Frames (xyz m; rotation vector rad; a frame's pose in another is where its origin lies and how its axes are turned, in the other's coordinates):
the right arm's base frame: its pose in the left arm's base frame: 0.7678 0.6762 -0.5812 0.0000 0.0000 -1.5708
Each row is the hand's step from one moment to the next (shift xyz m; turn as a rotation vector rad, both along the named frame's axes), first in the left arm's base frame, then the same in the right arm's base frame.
Working: the left arm's base frame: its pose in the right arm's base frame: 0.6762 -0.7678 0.5812 0.0000 0.0000 1.5708

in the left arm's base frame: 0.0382 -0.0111 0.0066 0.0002 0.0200 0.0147
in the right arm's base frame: 0.0111 0.0382 0.0066 -0.0200 0.0002 0.0147
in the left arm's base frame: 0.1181 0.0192 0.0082 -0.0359 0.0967 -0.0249
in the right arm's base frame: -0.0192 0.1181 0.0082 -0.0967 -0.0359 -0.0249
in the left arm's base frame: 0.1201 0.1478 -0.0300 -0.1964 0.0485 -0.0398
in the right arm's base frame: -0.1478 0.1201 -0.0300 -0.0485 -0.1964 -0.0398
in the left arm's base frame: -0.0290 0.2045 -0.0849 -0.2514 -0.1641 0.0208
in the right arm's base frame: -0.2045 -0.0290 -0.0849 0.1641 -0.2514 0.0208
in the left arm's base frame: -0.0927 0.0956 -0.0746 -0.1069 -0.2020 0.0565
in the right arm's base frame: -0.0956 -0.0927 -0.0746 0.2020 -0.1069 0.0565
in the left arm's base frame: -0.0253 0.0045 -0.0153 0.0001 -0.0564 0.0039
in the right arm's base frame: -0.0045 -0.0253 -0.0153 0.0564 0.0001 0.0039
